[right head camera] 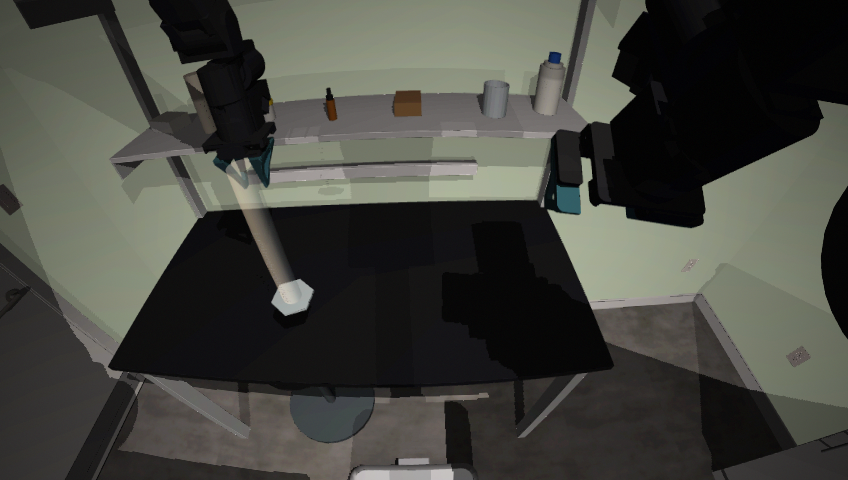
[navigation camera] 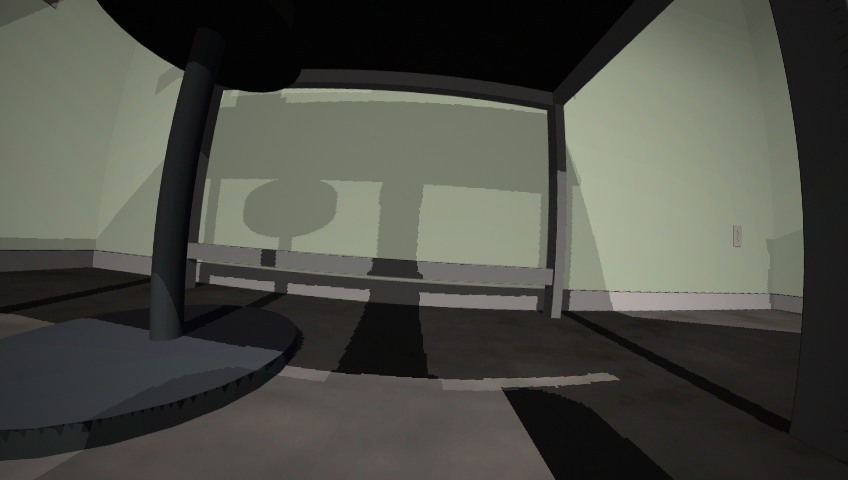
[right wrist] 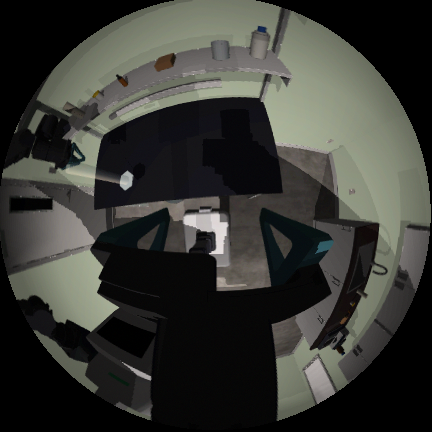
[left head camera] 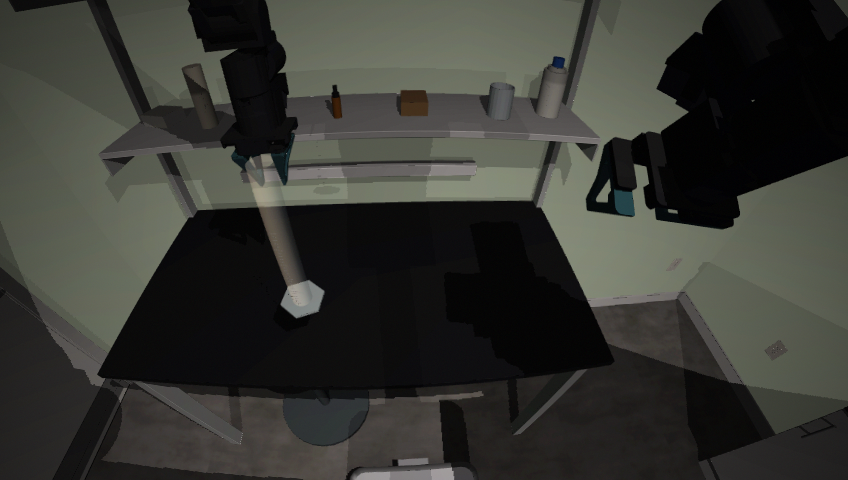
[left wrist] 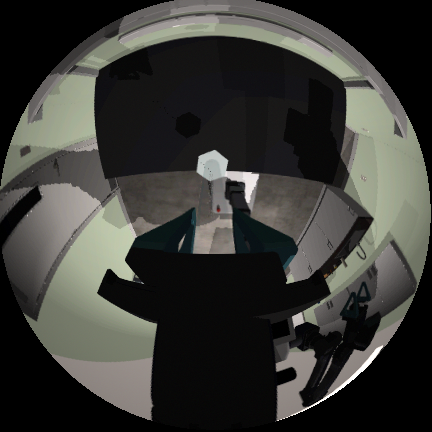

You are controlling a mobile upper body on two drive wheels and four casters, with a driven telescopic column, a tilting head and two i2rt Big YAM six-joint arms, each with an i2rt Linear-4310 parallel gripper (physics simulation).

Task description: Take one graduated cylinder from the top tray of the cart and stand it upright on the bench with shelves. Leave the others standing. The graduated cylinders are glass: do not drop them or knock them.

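Places are measured from the left arm's base along level axes (x left, y ahead, z down), in millimetres.
Pixels of known places: left gripper, fingertip midpoint: (right head camera: 257, 186) (right wrist: 82, 160) (left head camera: 274, 183) (left wrist: 213, 212); right gripper, fingertip midpoint: (right head camera: 588, 207) (right wrist: 214, 212) (left head camera: 623, 209) (left wrist: 358, 286); right arm's base, origin of the base link: (left wrist: 309, 338).
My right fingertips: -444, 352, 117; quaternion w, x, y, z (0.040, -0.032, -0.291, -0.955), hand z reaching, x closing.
Behind a point stands the place of what it marks, as x, y, z.
My left gripper (left head camera: 266, 169) @(4, 549, 212) (right head camera: 248, 170) (left wrist: 213, 212) @(4, 549, 212) is shut on the upper end of a graduated cylinder (left head camera: 277, 237) @(3, 498, 283) (right head camera: 263, 237) @(-1, 499, 284) (left wrist: 213, 164) @(6, 542, 418) (right wrist: 95, 173) @(-13, 508, 274), a pale see-through tube with a white hexagonal base. Its base hangs down over the black top of the bench with shelves (left head camera: 380, 333) (right head camera: 380, 333) (left wrist: 225, 75) (right wrist: 165, 170); the base's shadow lies apart from it in the left wrist view. My right gripper (right wrist: 214, 212) @(-444, 352, 117) is open and empty, high at the right of the bench. The cart does not show clearly.
The shelf (left head camera: 380, 124) (right head camera: 368, 126) above the bench's back holds a beige tube (left head camera: 200, 98) @(352, 974, 190), a small brown bottle (left head camera: 336, 104) @(-34, 978, 241), a brown box (left head camera: 414, 102) @(-246, 985, 243), a grey cup (left head camera: 501, 101) @(-486, 972, 227) and a blue-capped bottle (left head camera: 552, 92) @(-652, 1012, 201). A round-based stool (left head camera: 326, 419) (navigation camera: 169, 208) @(200, 668, 1396) stands under the bench.
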